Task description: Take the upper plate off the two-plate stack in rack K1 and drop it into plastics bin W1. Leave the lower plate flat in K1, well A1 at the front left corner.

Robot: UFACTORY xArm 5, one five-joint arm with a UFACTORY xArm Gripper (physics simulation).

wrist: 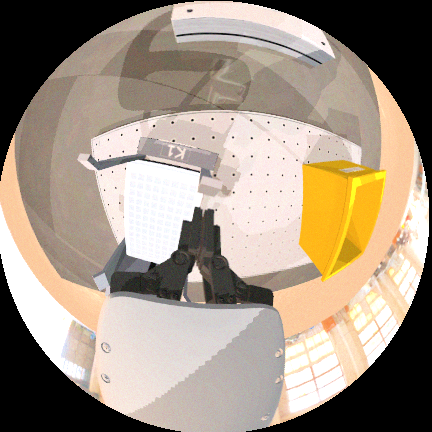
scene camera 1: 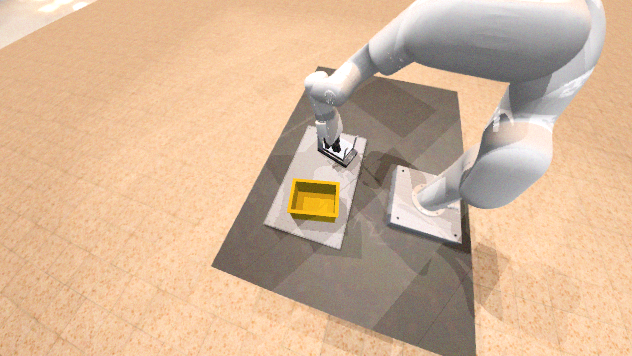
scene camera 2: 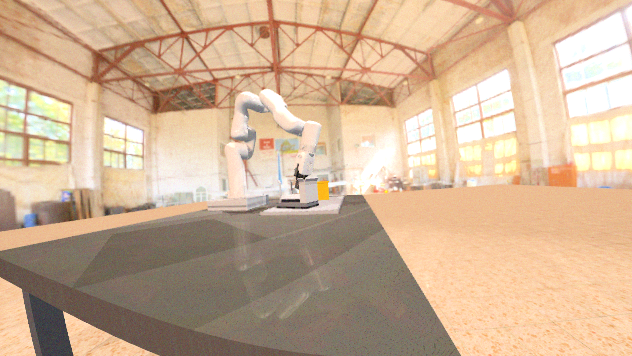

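Note:
Rack K1 [scene camera 1: 348, 161] [scene camera 2: 308, 191] [wrist: 177, 151] has a dark base, a labelled side and upright corner posts. A white plate [scene camera 1: 346, 146] [wrist: 157, 205] with a grid of wells lies in it and looks roughly flat. The layers of the stack cannot be told apart, and well A1 cannot be made out. My gripper [scene camera 1: 336, 151] [scene camera 2: 297, 187] [wrist: 200, 218] is shut and empty. Its fingertips are low at the rack, overlapping the plate's right edge in the wrist view; contact cannot be told. Yellow bin W1 [scene camera 1: 314, 218] [scene camera 2: 323, 190] [wrist: 325, 215] stands upright, apart from the rack.
A pale perforated board [scene camera 1: 280, 220] [scene camera 2: 330, 206] [wrist: 260, 200] lies under the rack and the bin, on the dark table [scene camera 1: 400, 305] [scene camera 2: 225, 300]. The robot's base plate [scene camera 1: 427, 227] [scene camera 2: 235, 205] [wrist: 250, 31] stands beside the board. The rack's posts rise close to the fingers.

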